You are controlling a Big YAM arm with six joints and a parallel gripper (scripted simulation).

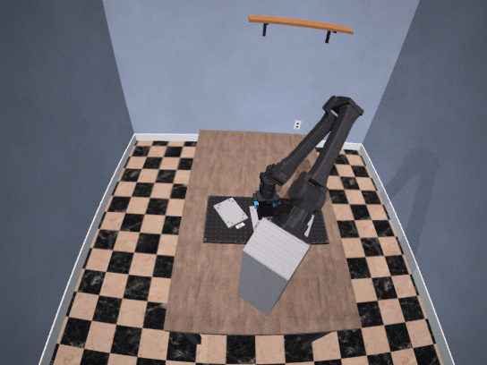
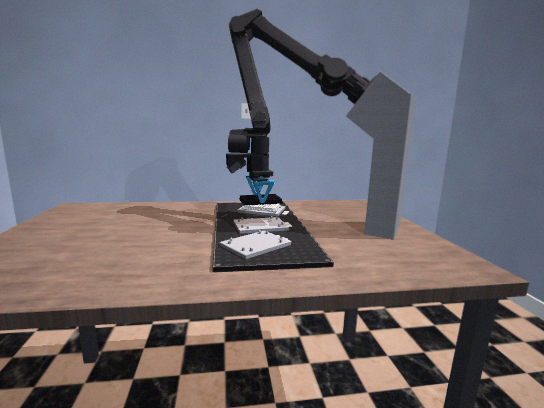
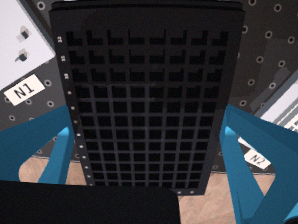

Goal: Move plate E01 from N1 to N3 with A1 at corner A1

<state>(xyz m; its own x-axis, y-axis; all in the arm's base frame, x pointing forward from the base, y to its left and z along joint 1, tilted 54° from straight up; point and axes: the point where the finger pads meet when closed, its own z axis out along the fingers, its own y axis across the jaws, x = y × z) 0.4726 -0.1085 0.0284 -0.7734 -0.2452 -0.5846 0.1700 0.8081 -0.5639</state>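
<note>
The nest label lies 130 mm to the left of my hand, 100 mm below it and 10 mm behind it. Round my hand: white nest: 150 mm to the left, 90 mm below, 80 mm ahead; black 96-well plate: 10 mm below; white well plate: 180 mm to the right, 100 mm behind, 80 mm below.
</note>
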